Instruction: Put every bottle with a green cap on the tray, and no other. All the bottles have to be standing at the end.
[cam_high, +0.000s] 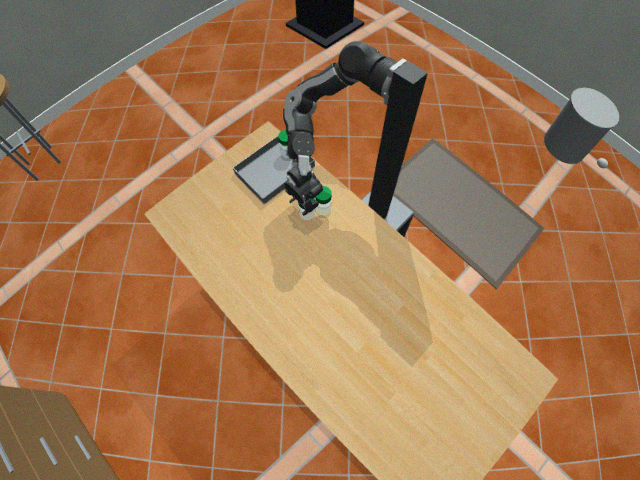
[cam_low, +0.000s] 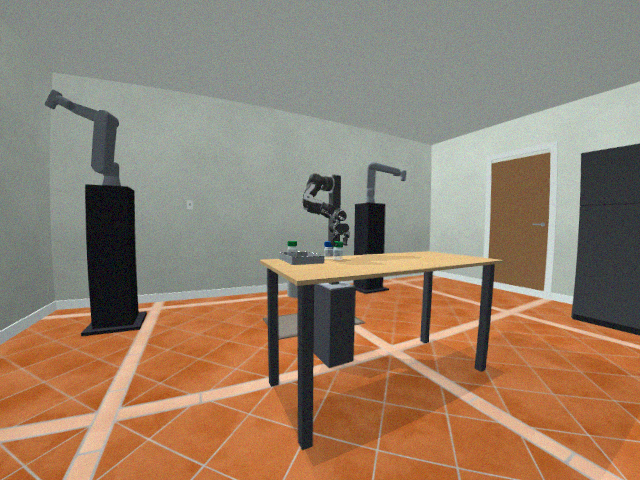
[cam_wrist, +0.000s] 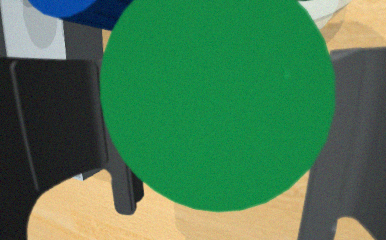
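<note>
The blue-capped bottle lies 70 mm behind my hand, 30 mm to the right of it and 50 mm below it. The rest, counted from my hand: tray 60 mm behind, 220 mm to the right, 80 mm below.
</note>
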